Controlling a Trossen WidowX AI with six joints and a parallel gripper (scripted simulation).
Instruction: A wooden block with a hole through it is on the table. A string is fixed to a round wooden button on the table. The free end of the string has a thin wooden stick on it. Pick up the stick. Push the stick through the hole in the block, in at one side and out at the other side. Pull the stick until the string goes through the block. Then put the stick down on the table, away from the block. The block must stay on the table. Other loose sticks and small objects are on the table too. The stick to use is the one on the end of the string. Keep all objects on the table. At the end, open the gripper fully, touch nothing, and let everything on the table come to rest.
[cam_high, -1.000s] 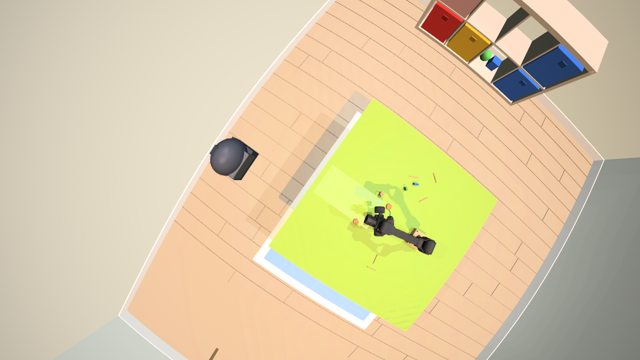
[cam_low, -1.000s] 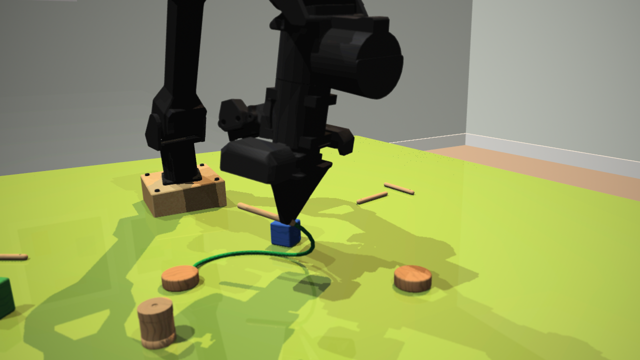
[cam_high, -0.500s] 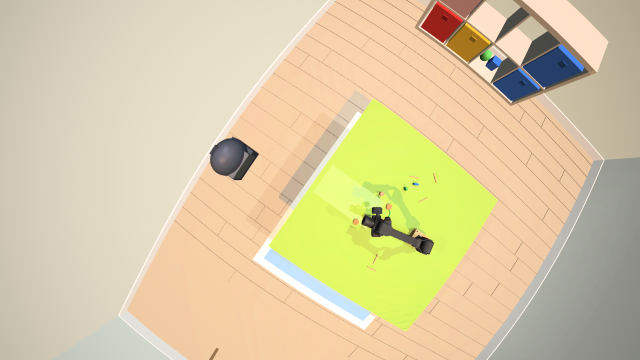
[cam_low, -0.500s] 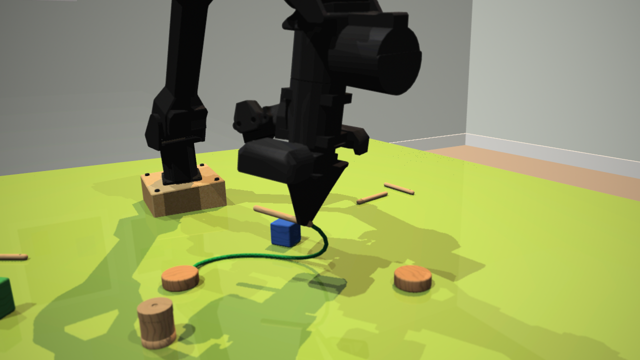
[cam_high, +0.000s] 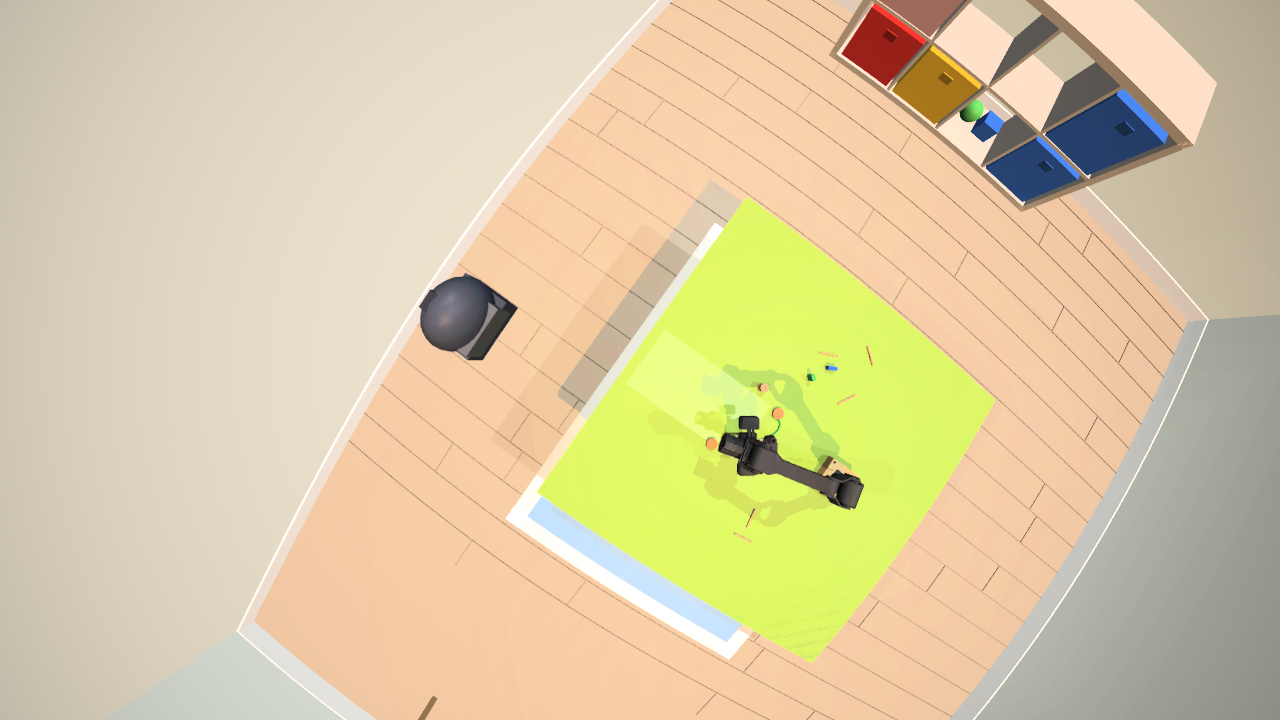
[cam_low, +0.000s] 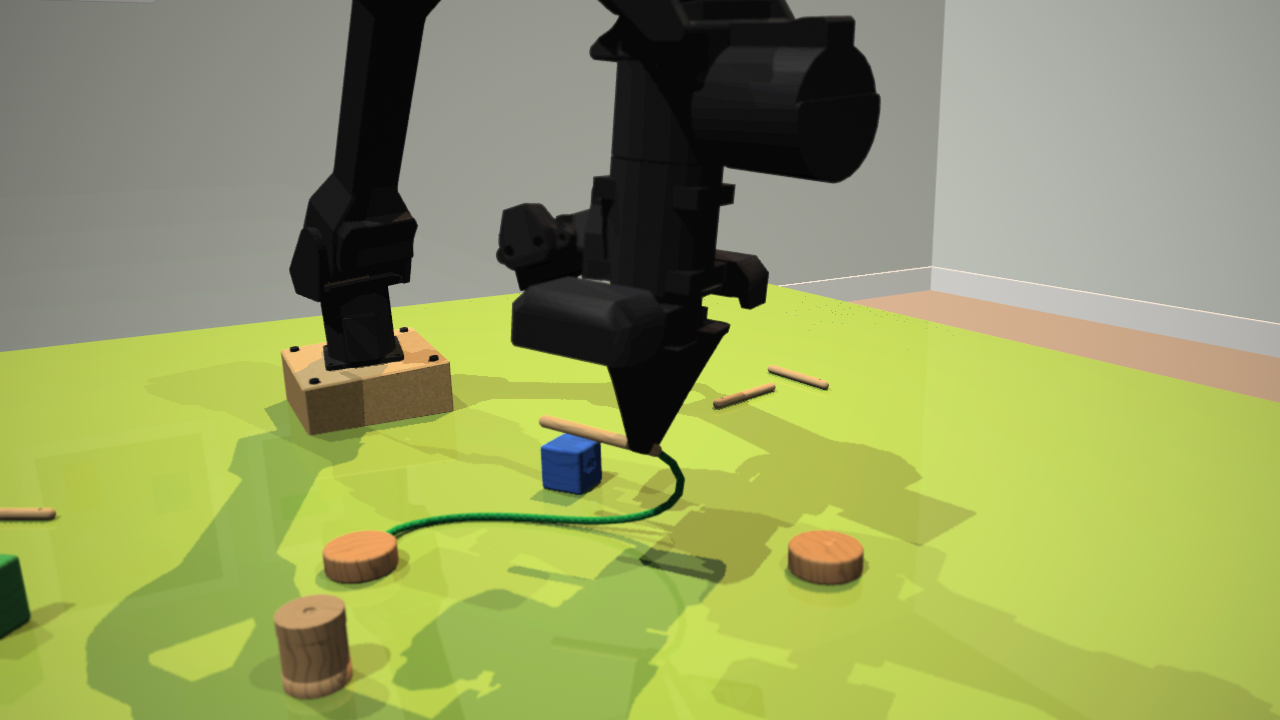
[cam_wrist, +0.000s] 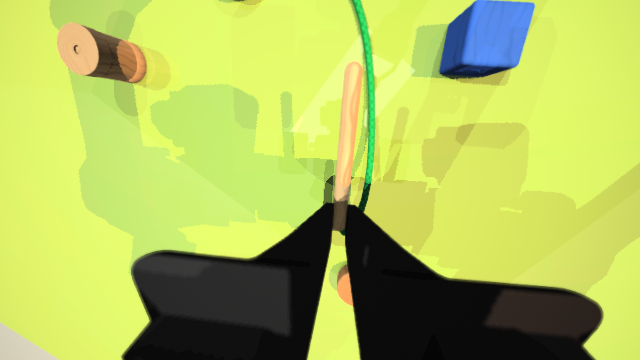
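My gripper tip is now 12 cm past the blue block, 5 cm above it and 1 cm to the left of it. From my gripper tip the other things lie so: green block 33 cm to the right, 5 cm behind, 4 cm below; then wooden cylinder 18 cm to the right, 6 cm ahead, 5 cm below.
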